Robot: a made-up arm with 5 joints.
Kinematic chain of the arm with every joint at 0, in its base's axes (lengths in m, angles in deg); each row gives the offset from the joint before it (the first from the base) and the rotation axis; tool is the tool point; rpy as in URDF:
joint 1: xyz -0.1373 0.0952 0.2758 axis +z
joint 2: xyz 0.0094 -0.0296 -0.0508 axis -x
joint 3: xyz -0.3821 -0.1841 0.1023 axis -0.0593 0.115 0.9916
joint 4: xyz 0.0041 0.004 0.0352 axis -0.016 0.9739 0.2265
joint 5: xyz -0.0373 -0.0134 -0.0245 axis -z
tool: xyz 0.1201 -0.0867 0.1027 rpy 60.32 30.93 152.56
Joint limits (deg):
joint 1: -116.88..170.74
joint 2: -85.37..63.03
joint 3: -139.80..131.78
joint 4: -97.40..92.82
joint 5: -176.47..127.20
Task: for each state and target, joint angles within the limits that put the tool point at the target. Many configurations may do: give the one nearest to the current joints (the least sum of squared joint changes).
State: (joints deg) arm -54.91 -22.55 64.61 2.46 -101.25
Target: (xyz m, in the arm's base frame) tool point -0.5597 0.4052 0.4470
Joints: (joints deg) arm -54.29 1.20 73.90 0.37 -116.34
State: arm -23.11 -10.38 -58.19 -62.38 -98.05
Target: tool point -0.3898 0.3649 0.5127
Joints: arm -60.29 15.86 -52.33 -68.58 -67.61
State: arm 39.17 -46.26 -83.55 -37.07 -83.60
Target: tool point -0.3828 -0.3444 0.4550
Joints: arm 25.80 -7.08 -98.79 -31.90 -43.02
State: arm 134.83 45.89 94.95 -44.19 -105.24
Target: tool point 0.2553 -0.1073 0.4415
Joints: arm 164.86 51.58 75.15 -21.04 -78.08
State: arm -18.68 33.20 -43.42 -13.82 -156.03
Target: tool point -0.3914 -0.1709 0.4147
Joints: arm 40.13 2.03 -44.57 -16.40 -151.13
